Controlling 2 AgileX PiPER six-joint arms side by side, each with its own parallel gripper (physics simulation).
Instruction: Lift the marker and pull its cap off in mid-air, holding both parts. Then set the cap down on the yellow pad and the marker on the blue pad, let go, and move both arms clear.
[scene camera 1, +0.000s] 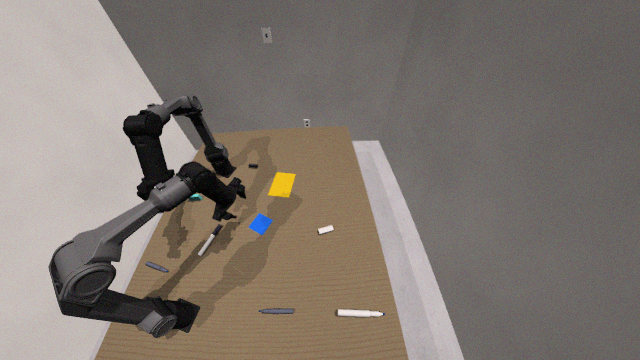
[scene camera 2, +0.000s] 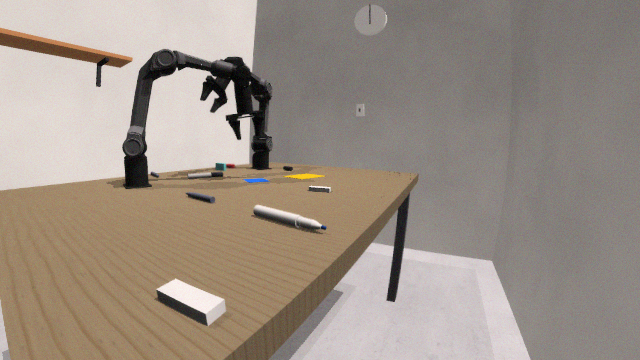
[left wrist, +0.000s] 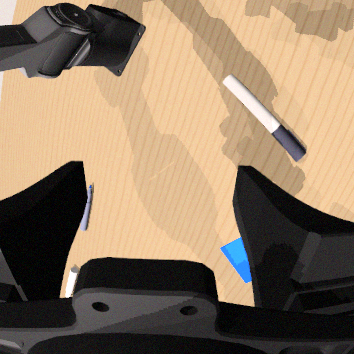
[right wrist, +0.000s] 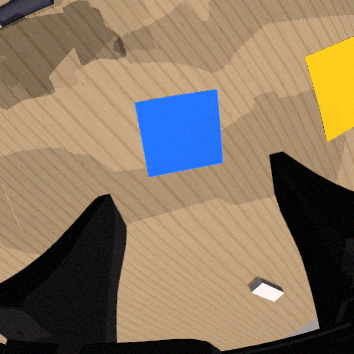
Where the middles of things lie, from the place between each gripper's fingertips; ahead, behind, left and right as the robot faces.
The blue pad (right wrist: 178, 132) is 150 mm below my right hand and 40 mm ahead of it.
Now: the blue pad 200 mm ahead of my left hand, 60 mm to the left of it and 270 mm below it.
